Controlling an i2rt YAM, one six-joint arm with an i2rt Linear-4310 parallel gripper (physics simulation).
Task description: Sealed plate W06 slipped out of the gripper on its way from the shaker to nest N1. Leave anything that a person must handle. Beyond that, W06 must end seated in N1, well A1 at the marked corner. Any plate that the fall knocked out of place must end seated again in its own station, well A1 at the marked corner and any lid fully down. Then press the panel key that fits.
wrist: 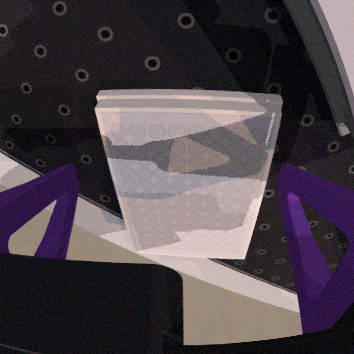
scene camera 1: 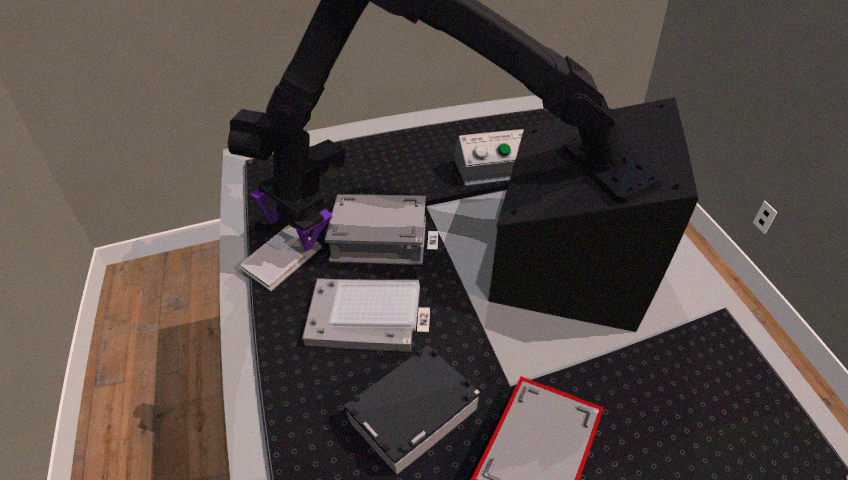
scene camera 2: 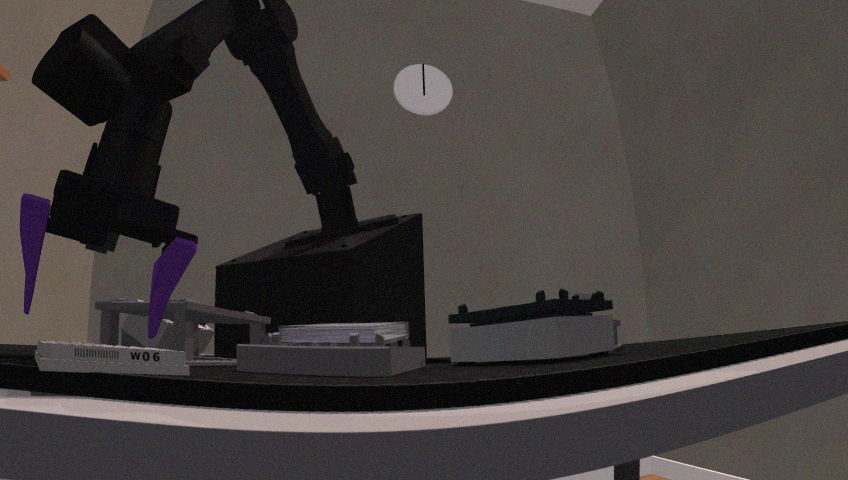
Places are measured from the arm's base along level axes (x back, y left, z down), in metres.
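Where they show: gripper, fingertip midpoint: [wrist: 177, 174] [scene camera 1: 290, 235] [scene camera 2: 91, 326]; arm's base at its link origin: [scene camera 1: 609, 162] [scene camera 2: 341, 233].
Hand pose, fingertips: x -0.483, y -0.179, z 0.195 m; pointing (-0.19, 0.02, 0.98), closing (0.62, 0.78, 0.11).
Things, the pixels of their centre, and the offset from my fingertips. "*": a spot on its surface instead.
- Sealed plate W06 at the middle of its body: [wrist: 188, 193] [scene camera 2: 102, 355] [scene camera 1: 279, 256] dz +0.020, dx -0.025, dy +0.025 m
- Station N1 at the middle of its body: [scene camera 2: 188, 334] [scene camera 1: 377, 227] dz -0.002, dx +0.156, dy +0.022 m
- N2 at the middle of its body: [scene camera 2: 342, 353] [scene camera 1: 360, 311] dz +0.012, dx +0.098, dy +0.188 m
- clear plate at the middle of its body: [scene camera 2: 349, 328] [scene camera 1: 375, 302] dz -0.012, dx +0.121, dy +0.195 m
- key panel at the middle of its body: [scene camera 2: 173, 330] [scene camera 1: 511, 151] dz -0.015, dx +0.465, dy -0.125 m
- dark-topped device with pegs, surface spot: [scene camera 2: 529, 339] * dz +0.005, dx +0.078, dy +0.351 m
- red-edged grey station at the middle of its body: [scene camera 1: 538, 448] dz +0.004, dx +0.278, dy +0.474 m
Sealed plate W06 [scene camera 1: 278, 261] [scene camera 2: 113, 356] [wrist: 187, 200] lies flat on the dark mat near the table's edge, turned at an angle beside N1; its label faces scene camera 2. My gripper [scene camera 1: 290, 233] [scene camera 2: 89, 324] [wrist: 177, 174] is open above W06, one purple finger to each side of it in the wrist view. Station N1 [scene camera 1: 377, 218] [scene camera 2: 184, 308] is a raised grey stand with corner brackets and a bare top. N2 [scene camera 1: 318, 327] [scene camera 2: 315, 360] bears a clear plate [scene camera 1: 374, 303] [scene camera 2: 345, 331]; I cannot tell whether that plate is fully seated. The key panel [scene camera 1: 490, 171] has a white and a green key; its right part is hidden.
A dark-topped device with pegs [scene camera 1: 416, 404] [scene camera 2: 529, 339] stands beyond N2. A red-edged grey station [scene camera 1: 541, 440] lies beside it, cut off by the view's edge. The arm's big black base block [scene camera 1: 589, 255] [scene camera 2: 321, 297] stands behind the stations. N1 stands close beside one finger.
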